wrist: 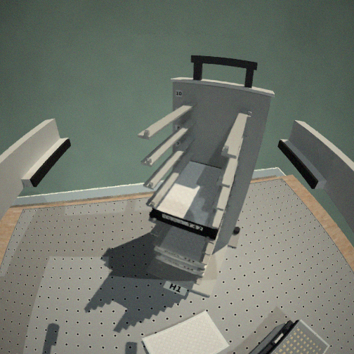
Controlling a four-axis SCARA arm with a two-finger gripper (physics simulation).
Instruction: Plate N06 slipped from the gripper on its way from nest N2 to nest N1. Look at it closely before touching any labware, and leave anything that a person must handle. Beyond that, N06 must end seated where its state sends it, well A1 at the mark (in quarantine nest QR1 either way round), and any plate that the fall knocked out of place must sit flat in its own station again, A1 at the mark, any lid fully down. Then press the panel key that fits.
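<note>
My gripper (173, 125) is open, its two fingers wide apart at the left and right edges of the view, with nothing between them. Past them stands the tall grey rack H1 (215, 100). A black-edged plate labelled T42 (182, 225) lies on its middle rails, with a pale top partly in shadow. Pale plates (180, 261) sit lower in the rack, labels unreadable. A white plate or lid (186, 336) lies at the bottom edge, partly cut off. A plate with yellowish wells (302, 341) shows tilted at bottom right, beside a black part (272, 341). No N06 label is readable; the nests and panel do not show.
The rack has a black top handle (225, 62) and empty upper rails (167, 121) that stick out towards the camera. It stands on a perforated deck (65, 225) with a wooden edge (320, 215). Dark shadows fall left of the rack.
</note>
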